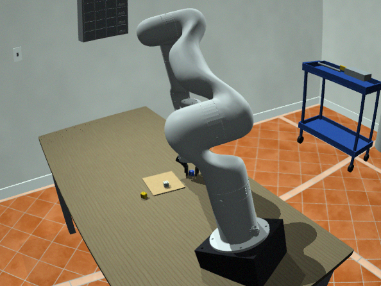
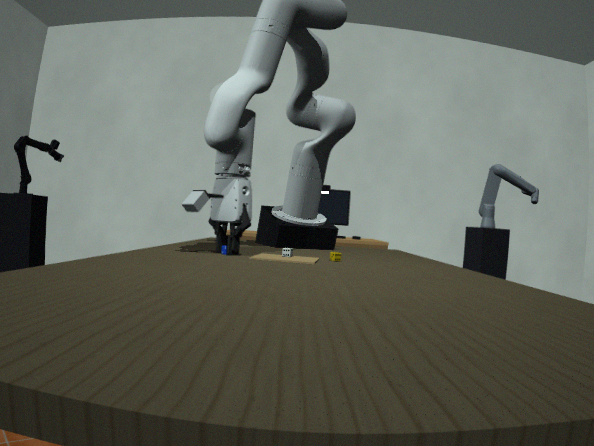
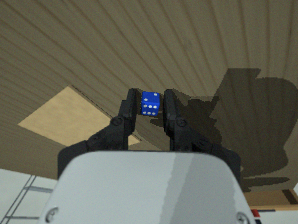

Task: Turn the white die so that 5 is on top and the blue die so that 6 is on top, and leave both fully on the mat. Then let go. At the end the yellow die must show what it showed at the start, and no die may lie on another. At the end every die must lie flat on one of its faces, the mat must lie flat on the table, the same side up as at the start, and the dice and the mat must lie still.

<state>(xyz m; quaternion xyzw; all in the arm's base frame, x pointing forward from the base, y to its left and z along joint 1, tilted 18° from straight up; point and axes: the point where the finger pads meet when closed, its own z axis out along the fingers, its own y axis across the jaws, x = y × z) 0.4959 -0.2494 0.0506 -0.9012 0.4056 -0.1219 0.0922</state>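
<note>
The blue die lies 10 mm below my hand. Also, from my hand: white die: 140 mm to the left, 10 mm below; then tan mat: 130 mm to the left, 30 mm ahead, 20 mm below; then yellow die: 260 mm to the left, 10 mm below.
</note>
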